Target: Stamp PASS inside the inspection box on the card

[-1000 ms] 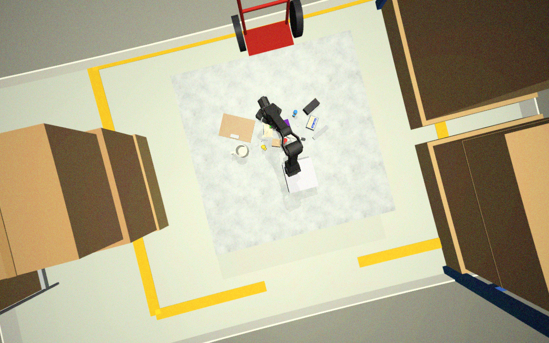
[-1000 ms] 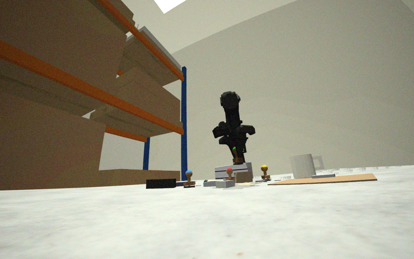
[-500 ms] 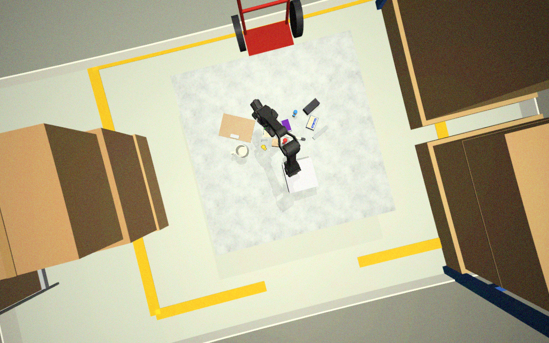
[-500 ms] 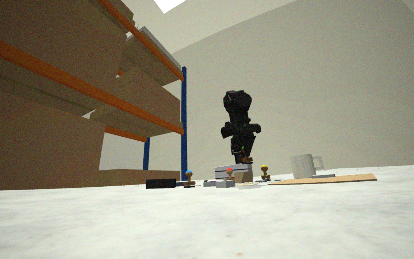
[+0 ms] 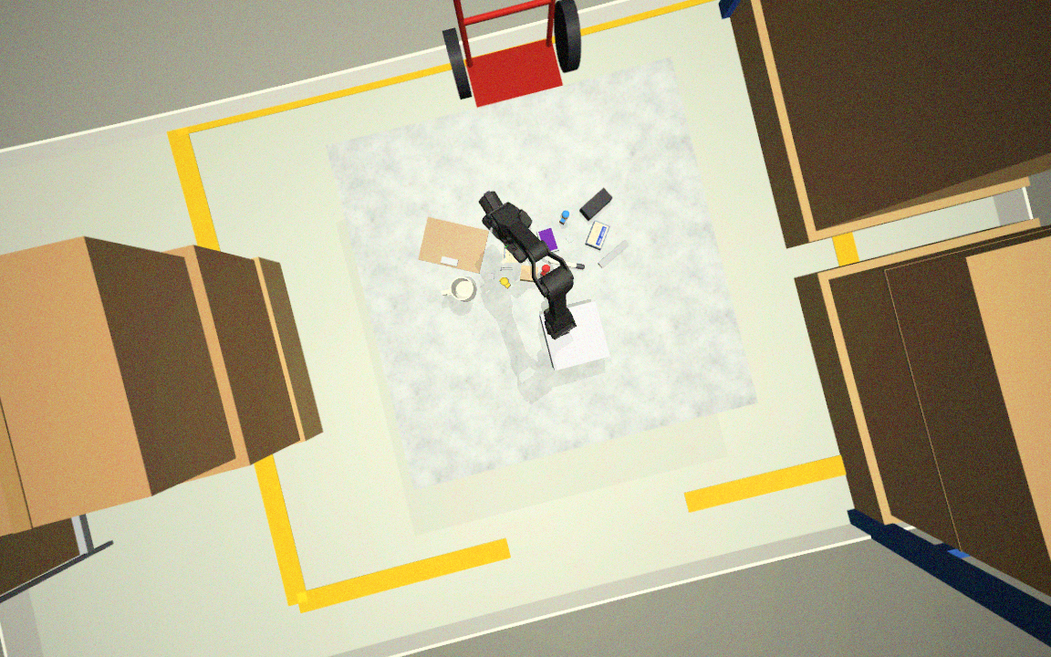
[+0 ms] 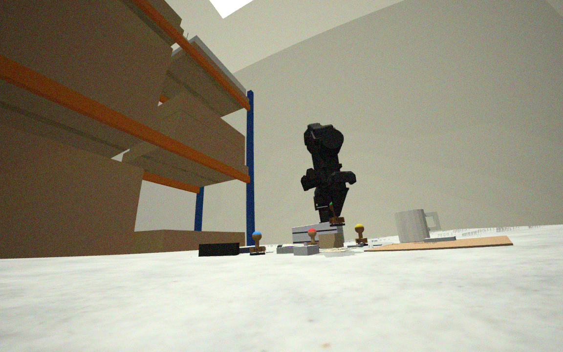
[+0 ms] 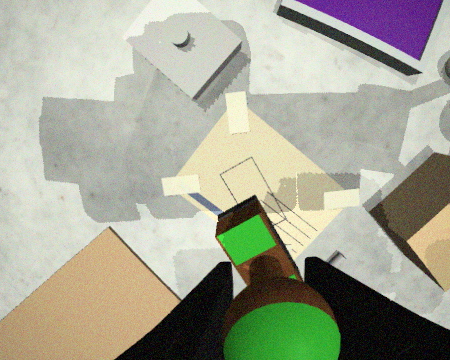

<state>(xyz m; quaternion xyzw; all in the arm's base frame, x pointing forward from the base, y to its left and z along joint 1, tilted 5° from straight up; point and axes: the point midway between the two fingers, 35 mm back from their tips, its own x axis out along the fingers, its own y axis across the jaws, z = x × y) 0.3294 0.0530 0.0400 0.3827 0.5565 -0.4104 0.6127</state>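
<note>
The cream card is 9 cm below my gripper tip, 1 cm to the right of it and 1 cm behind it. From my gripper tip the other things lie so: tan box (12 cm behind, 6 cm below, 3 cm to the right); yellow-knobbed stamp (11 cm behind, 7 cm below, 6 cm to the left); green-knobbed stamp (right at my gripper tip).
</note>
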